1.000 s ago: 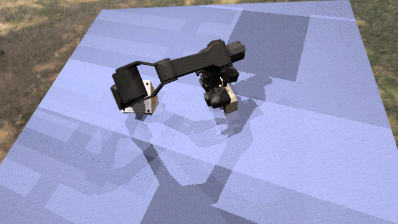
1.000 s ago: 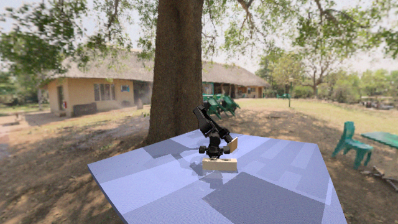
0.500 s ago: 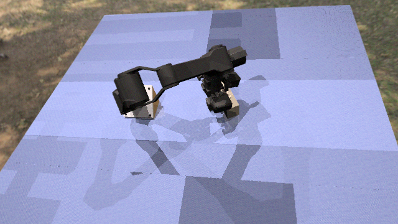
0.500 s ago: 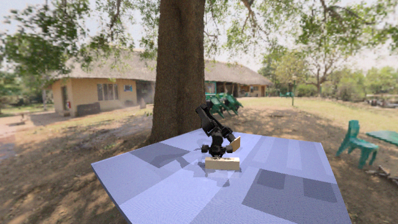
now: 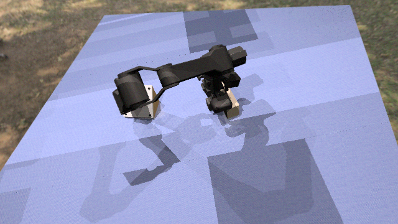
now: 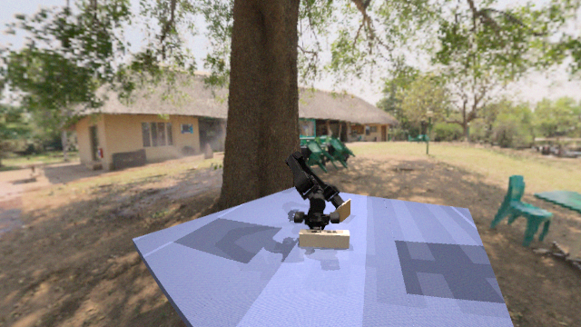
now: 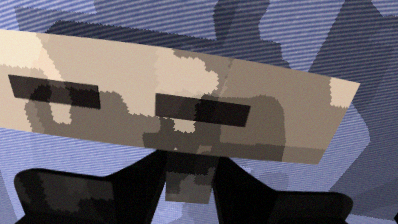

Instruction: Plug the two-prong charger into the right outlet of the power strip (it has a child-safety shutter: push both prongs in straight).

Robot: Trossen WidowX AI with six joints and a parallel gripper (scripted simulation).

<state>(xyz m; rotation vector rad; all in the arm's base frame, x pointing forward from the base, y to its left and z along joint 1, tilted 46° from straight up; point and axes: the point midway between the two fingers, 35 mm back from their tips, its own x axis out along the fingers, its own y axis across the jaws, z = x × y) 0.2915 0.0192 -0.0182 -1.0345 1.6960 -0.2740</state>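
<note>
Right now the black two-prong charger is 20 mm ahead of my gripper tip, 10 mm to the left of it and 10 mm above it.
</note>
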